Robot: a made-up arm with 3 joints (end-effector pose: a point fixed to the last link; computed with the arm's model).
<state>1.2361 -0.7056 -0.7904</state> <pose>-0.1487 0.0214 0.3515 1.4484 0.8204 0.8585</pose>
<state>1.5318 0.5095 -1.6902</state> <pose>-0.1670 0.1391 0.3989 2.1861 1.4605 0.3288</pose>
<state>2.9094 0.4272 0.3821</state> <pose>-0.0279 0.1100 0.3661 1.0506 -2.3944 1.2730</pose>
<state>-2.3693 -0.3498 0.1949</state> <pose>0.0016 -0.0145 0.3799 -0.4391 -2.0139 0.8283</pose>
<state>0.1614 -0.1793 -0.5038</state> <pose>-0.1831 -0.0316 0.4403 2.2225 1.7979 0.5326</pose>
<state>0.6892 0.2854 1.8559</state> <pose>-0.2404 0.0016 0.4461 2.0473 -2.1370 0.1213</pose>
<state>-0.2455 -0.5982 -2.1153</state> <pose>-0.1729 -0.0780 0.4054 -0.4209 2.7649 0.7432</pose>
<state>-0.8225 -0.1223 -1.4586</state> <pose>-0.1195 -0.0950 0.4808 -0.1511 -2.6502 -0.2551</pose>
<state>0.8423 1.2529 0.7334</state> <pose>-0.1866 0.0478 0.5174 2.4662 -1.2136 -1.0268</pose>
